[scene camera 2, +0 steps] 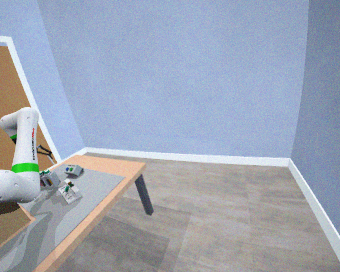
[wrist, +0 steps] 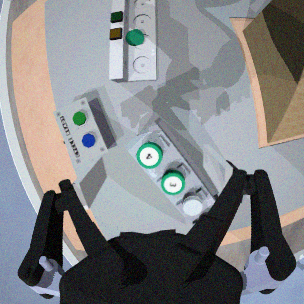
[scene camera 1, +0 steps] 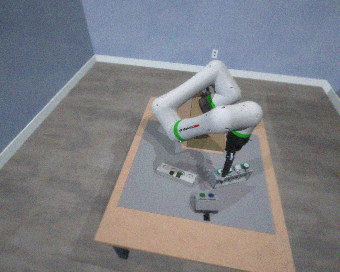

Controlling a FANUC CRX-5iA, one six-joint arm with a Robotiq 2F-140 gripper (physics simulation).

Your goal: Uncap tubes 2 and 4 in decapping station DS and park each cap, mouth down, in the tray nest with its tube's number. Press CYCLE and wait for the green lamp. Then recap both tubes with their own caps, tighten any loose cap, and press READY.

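Frame: origin at the arm's base, x ahead, y left, z up, level; millimetres.
Where they show: gripper, fingertip midpoint: (scene camera 2: 44,170) (wrist: 152,161) (scene camera 1: 221,169); arm's base at its link origin: (scene camera 1: 205,108).
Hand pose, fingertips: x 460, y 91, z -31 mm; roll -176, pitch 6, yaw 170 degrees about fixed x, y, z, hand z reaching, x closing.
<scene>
Each offset is from my fingertips to the top centre of the thing. "*": to the spot under its first point.
My gripper (wrist: 152,161) (scene camera 1: 225,173) is open and empty, its fingers spread wide above the decapping station {dx -25, dy +67, dz -30 mm} (scene camera 1: 232,181) (wrist: 159,136). In the wrist view, a green-rimmed cap marked 4 {dx +5, dy -5, dz -9 mm} (wrist: 149,155) and one marked 3 {dx -15, dy +43, dz -12 mm} (wrist: 173,183) sit on tubes; a white tube top without a green cap {* dx -36, dy +87, dz -14 mm} (wrist: 192,205) stands beside tube 3. The tray {dx -17, dy -236, dz -80 mm} (scene camera 1: 187,177) (wrist: 119,73) (scene camera 2: 74,198) holds one green cap {dx -13, dy -215, dz -92 mm} (wrist: 135,37) in the second nest from its near end; its nest number is unreadable. The green lamp {dx +4, dy -263, dz -80 mm} (wrist: 116,17) looks dark. The button box {dx +146, dy -67, dz -49 mm} (scene camera 1: 206,204) (scene camera 2: 74,171) has a green button {dx +126, dy -91, dz -58 mm} (wrist: 79,118) and blue button {dx +121, dy -47, dz -58 mm} (wrist: 88,140).
The amber lamp {dx +15, dy -224, dz -80 mm} (wrist: 115,33) beside the green one also looks dark. A tan open box (wrist: 261,120) (scene camera 1: 205,148) stands behind the station and tray. In scene camera 1, a green-rimmed cap {dx -55, dy +139, dz -12 mm} (scene camera 1: 245,165) shows at the station's right end. A dark connector {* dx +216, dy -63, dz -122 mm} (scene camera 1: 206,217) sits at the button box's front.
</scene>
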